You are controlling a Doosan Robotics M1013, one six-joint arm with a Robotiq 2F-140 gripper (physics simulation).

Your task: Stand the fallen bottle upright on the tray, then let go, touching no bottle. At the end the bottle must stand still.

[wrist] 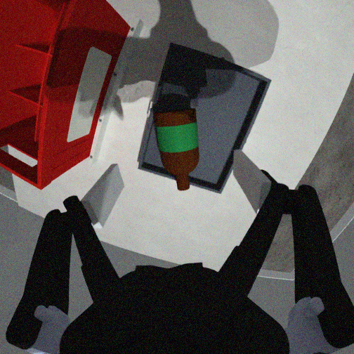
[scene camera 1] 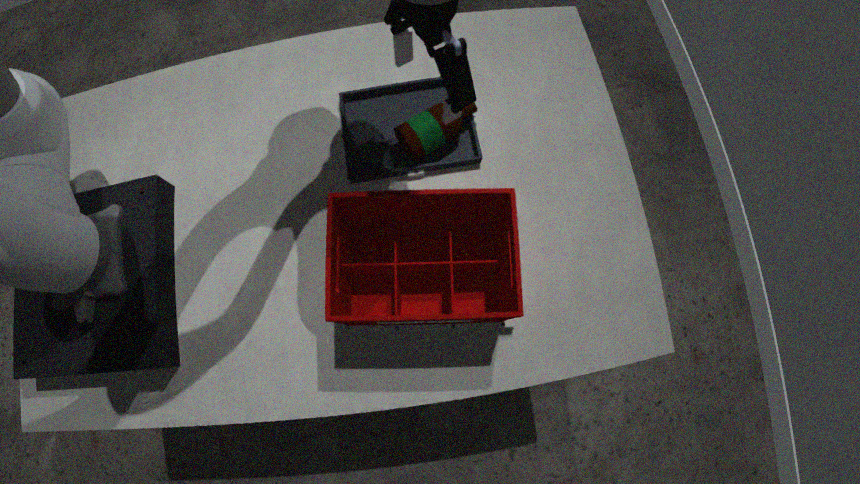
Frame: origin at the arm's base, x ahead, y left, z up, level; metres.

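Seen in the pictures: gripper, fingertip midpoint: (scene camera 1: 427,89); arm's base, link origin: (scene camera 1: 88,258).
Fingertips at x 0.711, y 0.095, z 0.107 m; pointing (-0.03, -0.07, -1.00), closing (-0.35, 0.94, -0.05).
Note:
Offsets run from my fingertips to a thing's top centre. "spot": to the spot under its first point. Level surfaces: height alone.
A brown bottle @[0.023 m ahead, 0.002 m left, 0.097 m down] (scene camera 1: 424,131) (wrist: 178,145) with a green label lies on its side on the dark tray @[spot: 0.092 m back, 0.087 m left, 0.171 m down] (scene camera 1: 373,109) (wrist: 229,107). In scene camera 1 its base points to the lower left and its neck to the upper right. The neck end reaches over the tray's right-hand rim. Part of the neck is hidden behind a finger in that view. My gripper (scene camera 1: 433,87) (wrist: 175,168) is open, with nothing between its fingers. It hangs above the neck end of the bottle, and in the wrist view its pads stand apart on both sides.
A red crate @[0.067 m back, 0.255 m right, 0.001 m down] (scene camera 1: 422,192) (wrist: 102,155) with dividers stands close to the tray, below it in scene camera 1. The arm's dark base block (scene camera 1: 159,270) is at the left. The white table @[0.177 m down] (scene camera 1: 577,180) ends at the right, with grey floor beyond.

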